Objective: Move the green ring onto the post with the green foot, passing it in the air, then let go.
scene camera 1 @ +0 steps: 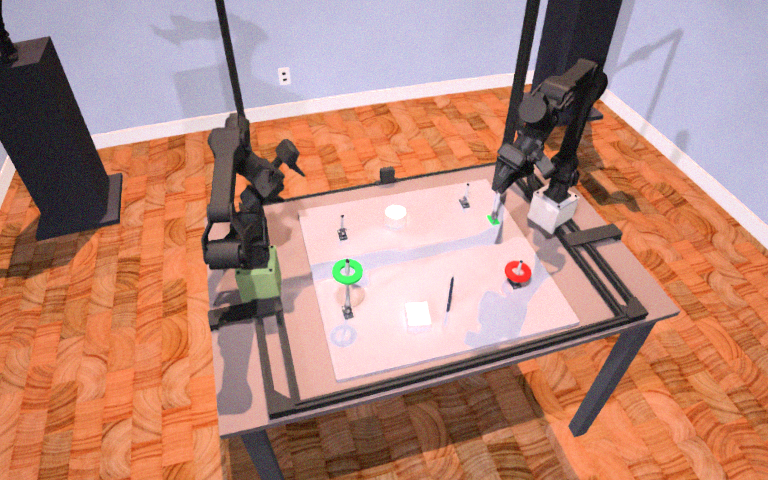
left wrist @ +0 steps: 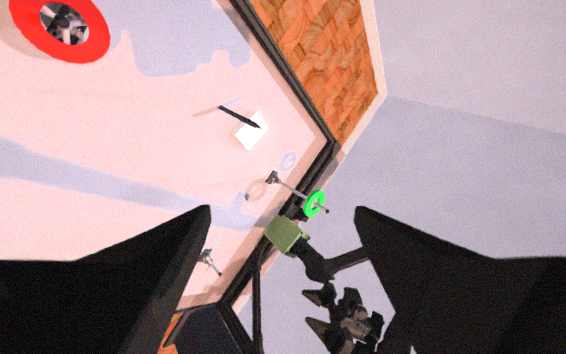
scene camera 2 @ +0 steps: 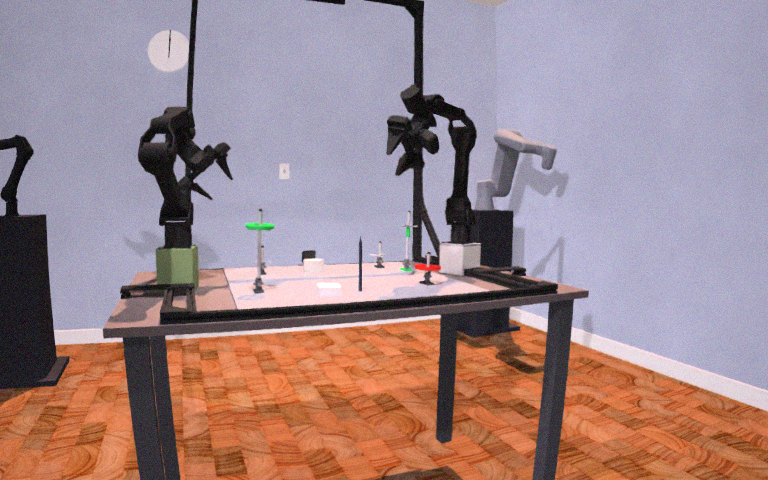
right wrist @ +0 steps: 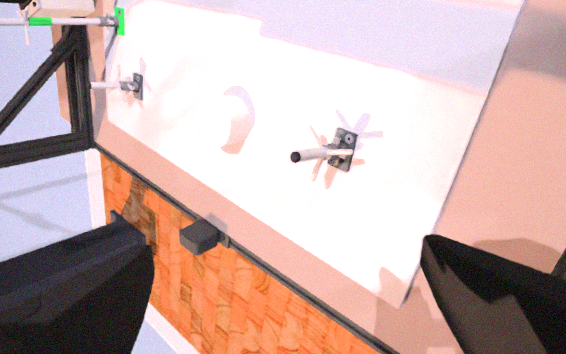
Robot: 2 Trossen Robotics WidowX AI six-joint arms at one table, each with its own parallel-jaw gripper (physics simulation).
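Where they show: left gripper, fingertip midpoint: (scene camera 1: pixel 496 192) (left wrist: pixel 284 212) (scene camera 2: pixel 392 165); right gripper, fingertip midpoint: (scene camera 1: pixel 294 188) (left wrist: pixel 303 304) (scene camera 2: pixel 222 189) (right wrist: pixel 289 254); left arm's base, origin of the base link: (scene camera 1: pixel 556 194) (scene camera 2: pixel 460 242); right arm's base, origin of the base link: (scene camera 1: pixel 255 259) (left wrist: pixel 297 245) (scene camera 2: pixel 177 247).
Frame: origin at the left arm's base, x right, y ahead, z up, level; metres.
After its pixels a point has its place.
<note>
The green ring (scene camera 1: pixel 336 273) @(z 0.082, x 0.064, y 0.745 m) (scene camera 2: pixel 252 226) @(z 0.080, x 0.039, y 0.750 m) (left wrist: pixel 307 204) @(z 0.081, x 0.055, y 0.686 m) sits level, high around a tall post (scene camera 1: pixel 347 297) @(z -0.017, x 0.060, y 0.723 m) (scene camera 2: pixel 259 254) @(z 0.008, x 0.057, y 0.721 m) (left wrist: pixel 290 189) @(z -0.002, x 0.063, y 0.715 m) at the mat's left. The post with the green foot (scene camera 1: pixel 496 204) @(z -0.024, x 0.095, y 0.160 m) (scene camera 2: pixel 407 249) @(z -0.019, x 0.093, y 0.159 m) (right wrist: pixel 75 21) @(z -0.013, x 0.098, y 0.161 m) is tall, with a green band and small cross pegs, at the mat's back right, and bears no ring. My left gripper (scene camera 1: pixel 497 186) @(z 0.237, x -0.068, y 0.387 m) (scene camera 2: pixel 394 163) @(z 0.237, x -0.068, y 0.387 m) is open and empty, high near this post. My right gripper (scene camera 1: pixel 291 187) @(z 0.172, x 0.296, y 0.713 m) (scene camera 2: pixel 220 188) @(z 0.172, x 0.296, y 0.713 m) (left wrist: pixel 303 304) @(z 0.172, x 0.296, y 0.713 m) (right wrist: pixel 289 254) @(z 0.172, x 0.296, y 0.713 m) is open and empty, above the table's back left, apart from the ring.
A red ring (scene camera 1: pixel 509 275) @(z -0.037, x -0.121, y 0.331 m) (scene camera 2: pixel 420 266) @(z -0.036, x -0.122, y 0.329 m) (left wrist: pixel 75 56) @(z -0.037, x -0.095, y 0.307 m) sits on a short post at right. Short bare posts (scene camera 1: pixel 342 226) @(z -0.043, x 0.307, y 0.574 m) (scene camera 1: pixel 465 196) @(z -0.049, x 0.199, y 0.186 m) and a white cylinder (scene camera 1: pixel 395 217) @(z -0.053, x 0.255, y 0.420 m) stand along the back. A white box (scene camera 1: pixel 417 315) @(z -0.068, x -0.058, y 0.593 m) and an upright dark rod (scene camera 1: pixel 450 294) @(z -0.017, x -0.086, y 0.513 m) (scene camera 2: pixel 360 266) @(z -0.024, x -0.086, y 0.512 m) are near the front middle.
</note>
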